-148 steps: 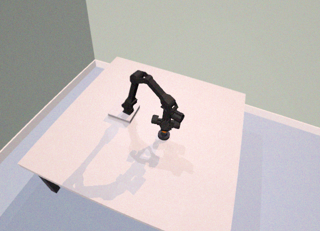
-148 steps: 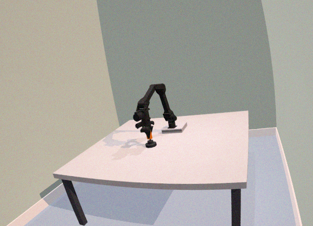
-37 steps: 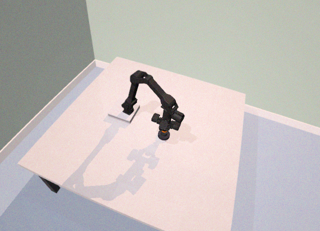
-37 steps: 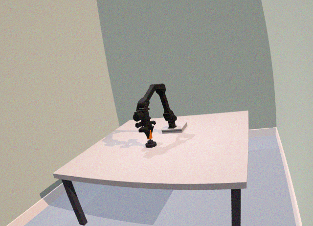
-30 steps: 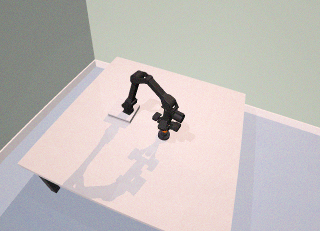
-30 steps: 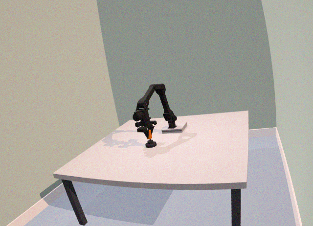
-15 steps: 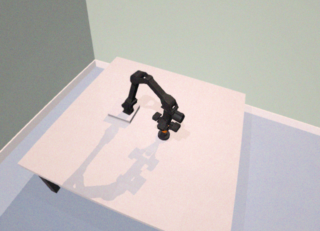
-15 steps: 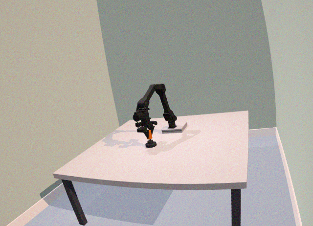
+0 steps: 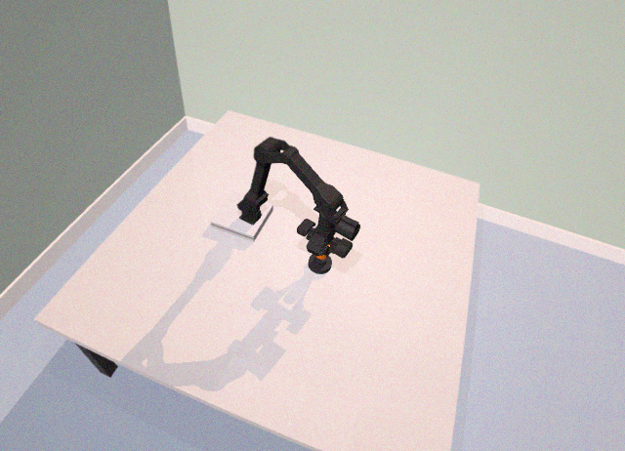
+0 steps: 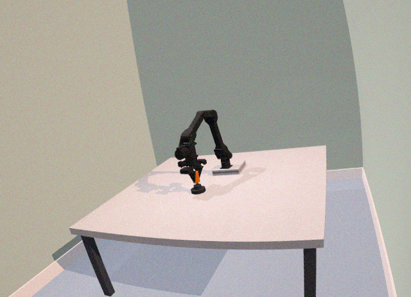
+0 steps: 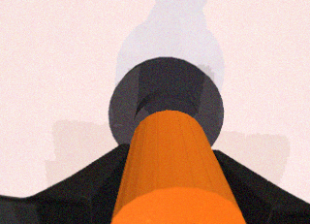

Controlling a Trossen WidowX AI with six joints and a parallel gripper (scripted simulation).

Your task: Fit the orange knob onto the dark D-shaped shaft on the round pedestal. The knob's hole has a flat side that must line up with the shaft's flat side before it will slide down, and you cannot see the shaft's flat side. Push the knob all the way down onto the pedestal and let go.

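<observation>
Right now my gripper tip is 2 cm below the orange knob. From my gripper tip the other things lie so: round pedestal (4 cm below).
</observation>
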